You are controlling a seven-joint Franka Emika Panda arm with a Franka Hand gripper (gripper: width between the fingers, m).
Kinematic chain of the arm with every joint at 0, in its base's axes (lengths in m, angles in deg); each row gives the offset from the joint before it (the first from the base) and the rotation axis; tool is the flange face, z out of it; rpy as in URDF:
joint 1: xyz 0 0 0.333 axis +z
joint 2: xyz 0 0 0 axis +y
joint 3: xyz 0 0 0.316 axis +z
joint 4: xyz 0.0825 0 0 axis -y
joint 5: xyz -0.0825 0 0.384 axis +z
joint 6: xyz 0 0 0 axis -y
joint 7: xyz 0.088 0 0 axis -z
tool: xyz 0 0 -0.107 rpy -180 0 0
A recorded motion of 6 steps. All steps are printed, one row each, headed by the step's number.
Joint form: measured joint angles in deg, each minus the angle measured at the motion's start. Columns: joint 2, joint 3, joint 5, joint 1, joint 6, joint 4, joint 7.
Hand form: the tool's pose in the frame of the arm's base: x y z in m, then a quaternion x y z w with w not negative. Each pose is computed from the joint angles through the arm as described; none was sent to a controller.
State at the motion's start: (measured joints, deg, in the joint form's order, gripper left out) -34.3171 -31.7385 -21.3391 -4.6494 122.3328 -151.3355 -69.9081
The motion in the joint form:
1: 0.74 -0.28 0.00 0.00 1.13 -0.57 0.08
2: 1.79 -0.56 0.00 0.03 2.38 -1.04 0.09
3: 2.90 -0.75 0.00 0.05 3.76 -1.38 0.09
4: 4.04 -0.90 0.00 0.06 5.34 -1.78 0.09
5: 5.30 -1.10 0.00 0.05 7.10 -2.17 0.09
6: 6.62 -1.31 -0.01 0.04 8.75 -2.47 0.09
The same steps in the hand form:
1: 0.2991 -0.2311 0.4010 0.90979 0.41436 0.00825 0.02270
2: 0.3005 -0.2312 0.3931 0.91000 0.41399 0.00640 0.02156
3: 0.3025 -0.2315 0.3862 0.91003 0.41390 0.00528 0.02226
4: 0.3046 -0.2315 0.3790 0.90988 0.41415 0.00481 0.02381
5: 0.3066 -0.2320 0.3715 0.90994 0.41391 0.00467 0.02586
6: 0.3086 -0.2328 0.3641 0.91010 0.41345 0.00375 0.02764

